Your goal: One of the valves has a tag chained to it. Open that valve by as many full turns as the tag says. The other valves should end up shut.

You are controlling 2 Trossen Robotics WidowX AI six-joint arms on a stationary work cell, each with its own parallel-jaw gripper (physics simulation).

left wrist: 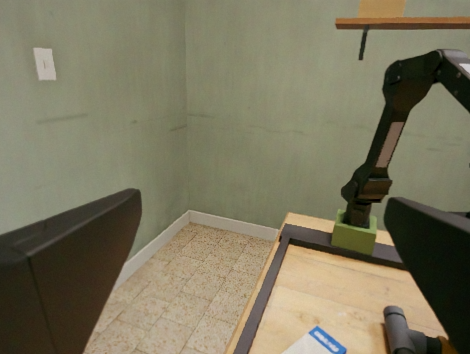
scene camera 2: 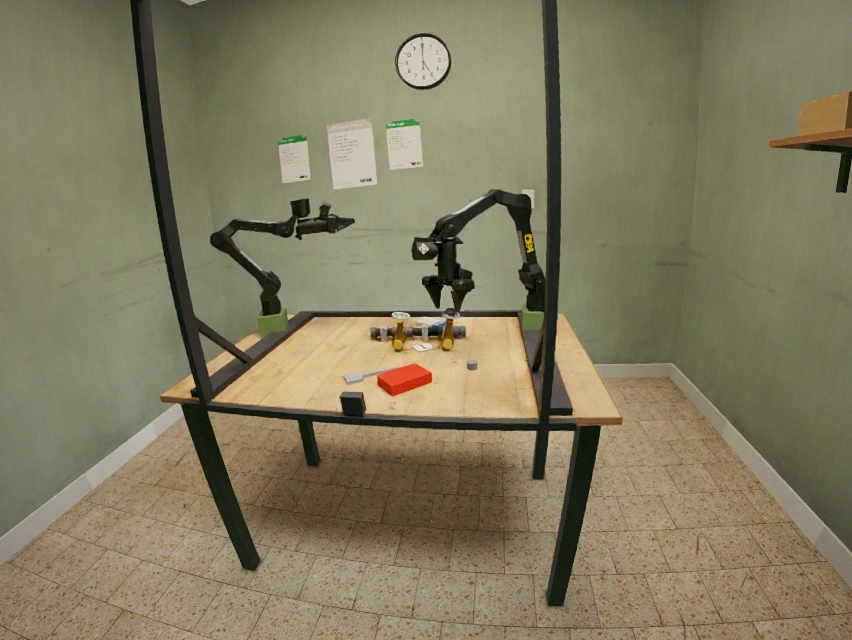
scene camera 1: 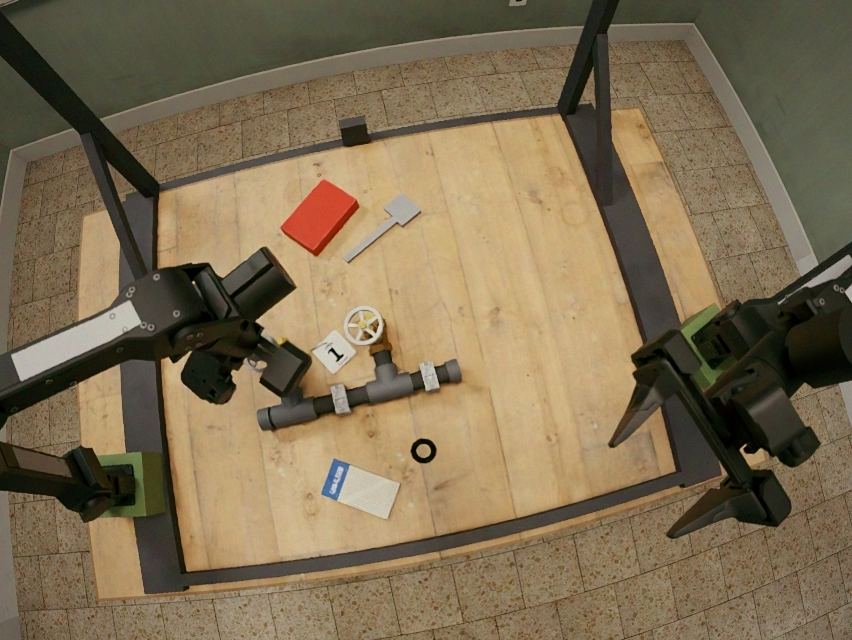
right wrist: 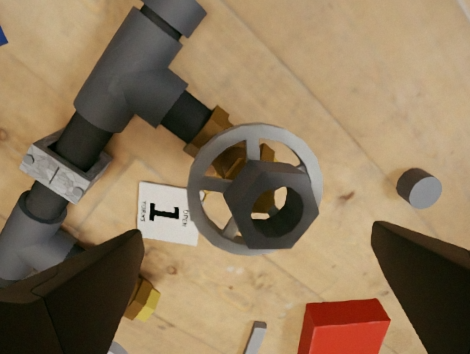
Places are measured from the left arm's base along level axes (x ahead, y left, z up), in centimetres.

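Pixels of known places: left gripper, fingertip midpoint: (left wrist: 264,204) (scene camera 2: 354,220) (scene camera 1: 640,492); right gripper, fingertip midpoint: (scene camera 2: 447,310) (scene camera 1: 262,344) (right wrist: 257,237); left arm's base, origin of the base link: (scene camera 2: 271,312) (scene camera 1: 713,343); right arm's base, origin of the base link: (left wrist: 356,220) (scene camera 2: 537,308) (scene camera 1: 117,485).
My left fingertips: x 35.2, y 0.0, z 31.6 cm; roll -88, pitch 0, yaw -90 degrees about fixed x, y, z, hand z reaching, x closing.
Observation:
Ahead of a thing's pixels: the offset from my left fingertips to its top centre. "*": to the spot under its first point.
A grey pipe assembly {* dx +17.2, dy -25.2, dz -35.7 cm} (scene camera 1: 354,397) carries two brass valves. The tagged valve's grey handwheel {dx +25.2, dy -36.7, dz -28.0 cm} (right wrist: 297,146) has a dark hexagonal piece {dx +25.3, dy -37.2, dz -26.6 cm} (right wrist: 272,172) over its hub. A white tag {* dx +16.5, dy -33.9, dz -39.2 cm} (scene camera 1: 334,352) (right wrist: 167,213) reading "OPEN 1 TURNS" lies beside it, its chain mostly hidden under the wheel. The other valve's white handwheel {dx +10.4, dy -32.0, dz -28.0 cm} (scene camera 1: 347,325) (scene camera 2: 400,315) stands to the right in scene camera 1. My right gripper (scene camera 2: 447,309) (right wrist: 257,237) is open and empty, pointing down above the tagged valve. My left gripper (scene camera 1: 640,490) (scene camera 2: 352,221) (left wrist: 264,204) is open and empty, high at the right of scene camera 1.
A red box {dx +6.7, dy -56.4, dz -36.7 cm} (scene camera 1: 320,217) (scene camera 2: 404,378) and a grey spatula-shaped tool {dx -0.9, dy -48.8, dz -38.6 cm} (scene camera 1: 402,210) lie behind the valves in scene camera 1. A small grey cylinder {dx +26.5, dy -53.1, dz -37.7 cm} (scene camera 2: 471,365) (right wrist: 425,191) stands near the tagged valve. A black ring {dx +12.7, dy -12.9, dz -39.5 cm} (scene camera 1: 413,451) and a leaflet {dx +24.3, dy -13.0, dz -38.2 cm} (scene camera 1: 365,489) lie in front of the pipe.

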